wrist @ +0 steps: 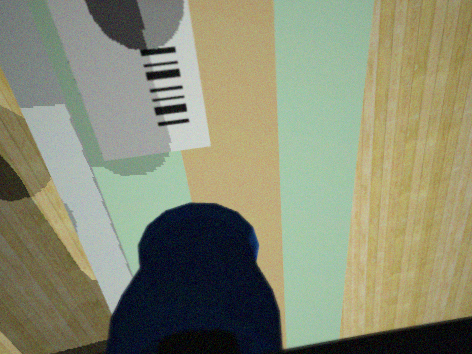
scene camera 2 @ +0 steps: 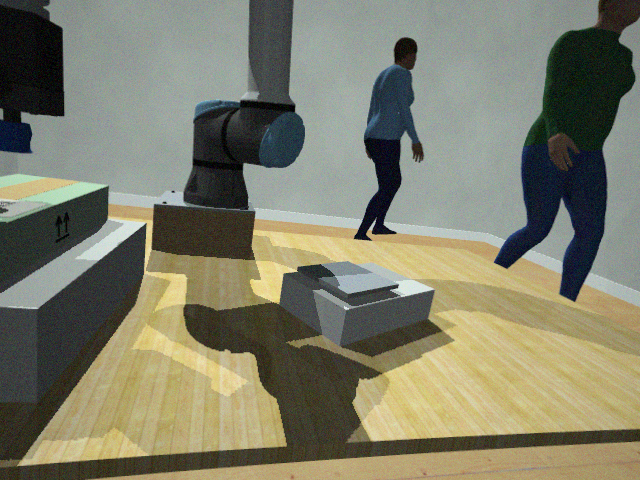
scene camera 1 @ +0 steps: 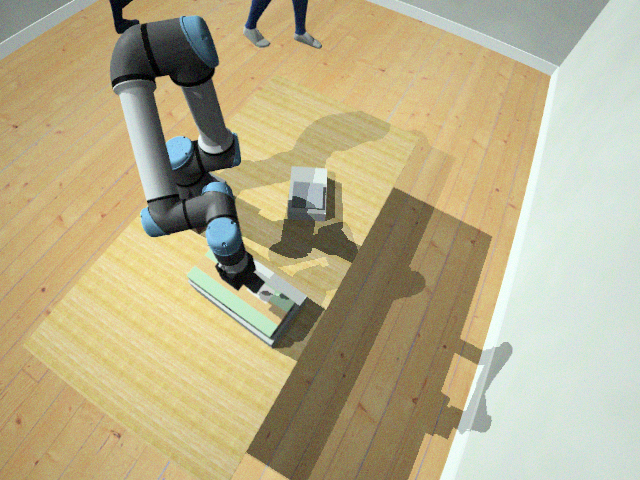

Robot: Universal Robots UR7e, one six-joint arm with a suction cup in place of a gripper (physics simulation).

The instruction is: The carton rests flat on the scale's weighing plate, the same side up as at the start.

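Frame: origin at the arm's base, x ahead, y left, z up, level; metres.
Where they show: end effector, tool point: (wrist: pixel 200 255) (scene camera 2: pixel 13 150); arm's base, origin of the base link: (scene camera 2: pixel 216 202) (scene camera 1: pixel 195 187).
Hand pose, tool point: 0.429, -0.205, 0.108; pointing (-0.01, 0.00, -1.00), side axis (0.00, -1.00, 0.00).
Note:
Things, the pixels of their centre, and the offset from my tool point, as dx, dy, dz.
- carton, body centre: (wrist: pixel 229 159) (scene camera 1: pixel 240 291) -0.004, -0.017, -0.087
- long grey block, body centre: (wrist: pixel 194 132) (scene camera 2: pixel 25 278) (scene camera 1: pixel 248 292) -0.003, +0.007, -0.165
- smaller grey box, body centre: (scene camera 2: pixel 359 292) (scene camera 1: pixel 307 192) -0.083, +0.491, -0.176
- thin raised plate, body centre: (scene camera 2: pixel 347 277) (scene camera 1: pixel 307 195) -0.063, +0.458, -0.143
The carton (scene camera 1: pixel 232 303) (scene camera 2: pixel 31 240) (wrist: pixel 320 175), green with a tan tape stripe, lies flat on a long grey block (scene camera 1: pixel 283 280) (scene camera 2: pixel 93 304) (wrist: pixel 56 142). Its white barcode label (wrist: pixel 130 100) faces up, and two arrows on its side point up in scene camera 2. The smaller grey box (scene camera 1: pixel 309 174) (scene camera 2: pixel 387 314) with a thin raised plate (scene camera 1: pixel 313 193) (scene camera 2: pixel 361 279) looks like the scale; the plate bears no carton. My blue suction cup (scene camera 2: pixel 15 137) (wrist: pixel 198 240) is open, holding nothing, a gap above the carton's top. The arm hides part of the carton in scene camera 1.
The robot base (scene camera 2: pixel 202 229) stands behind the grey blocks in scene camera 2. Two people (scene camera 2: pixel 390 108) (scene camera 2: pixel 573 103) stand beyond the wooden platform (scene camera 1: pixel 129 335) (scene camera 2: pixel 516 382). Arm shadows fall across the platform and the scale.

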